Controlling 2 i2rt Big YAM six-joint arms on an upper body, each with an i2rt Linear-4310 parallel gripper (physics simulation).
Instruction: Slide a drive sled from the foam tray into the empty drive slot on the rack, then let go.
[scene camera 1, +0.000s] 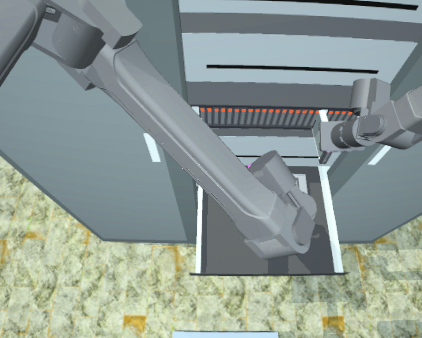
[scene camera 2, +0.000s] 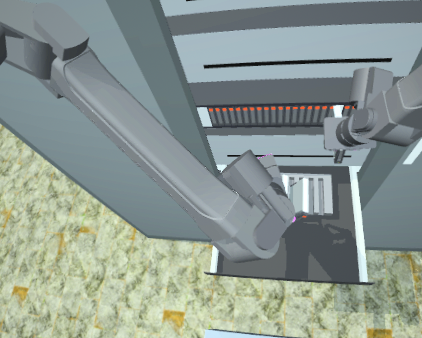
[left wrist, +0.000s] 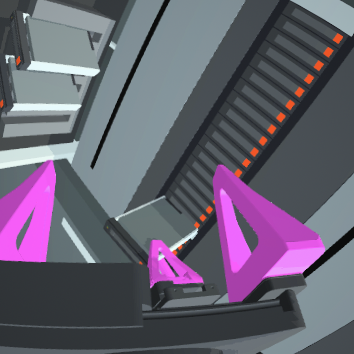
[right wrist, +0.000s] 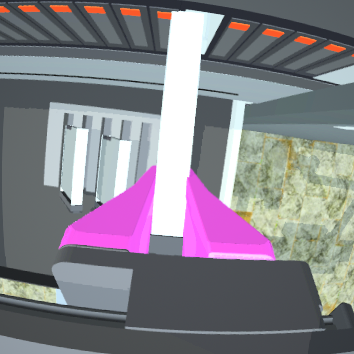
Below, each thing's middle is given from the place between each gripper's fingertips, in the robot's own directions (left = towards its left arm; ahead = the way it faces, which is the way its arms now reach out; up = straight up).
Scene:
The foam tray (scene camera 2: 320, 206) lies 310 mm below my left hand, 110 mm ahead of it and 90 mm to the right of it.
My right hand is 20 mm past the foam tray, 80 mm to the right of it and 300 mm above it.

